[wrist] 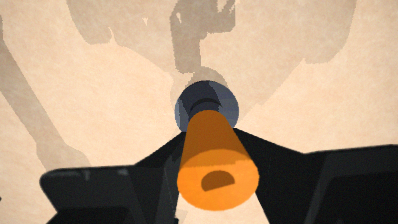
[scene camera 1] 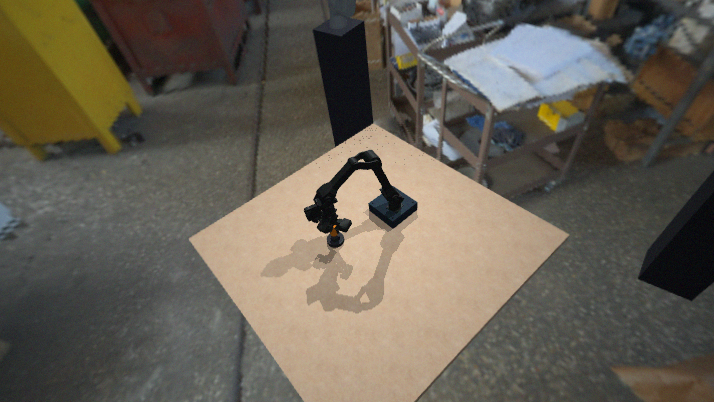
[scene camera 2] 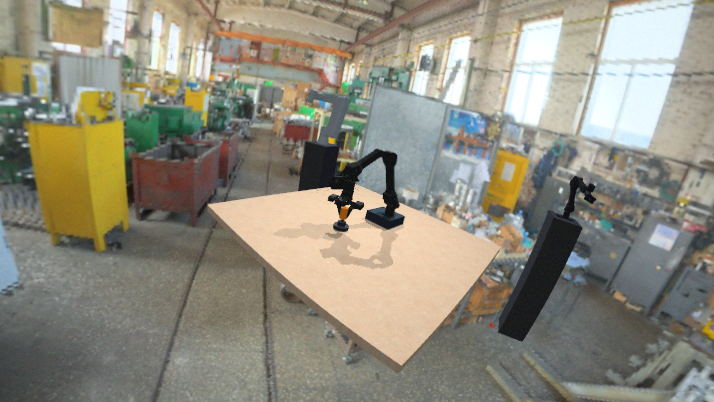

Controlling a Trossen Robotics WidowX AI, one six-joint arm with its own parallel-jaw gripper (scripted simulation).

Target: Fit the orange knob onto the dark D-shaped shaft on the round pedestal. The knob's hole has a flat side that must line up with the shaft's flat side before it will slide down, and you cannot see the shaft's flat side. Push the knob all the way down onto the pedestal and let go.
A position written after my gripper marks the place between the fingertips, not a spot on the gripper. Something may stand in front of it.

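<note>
The wrist view gives me a pedestal (wrist: 203, 95) and an orange knob (wrist: 216, 172). My own gripper (wrist: 209, 134) is visible there as well.
</note>
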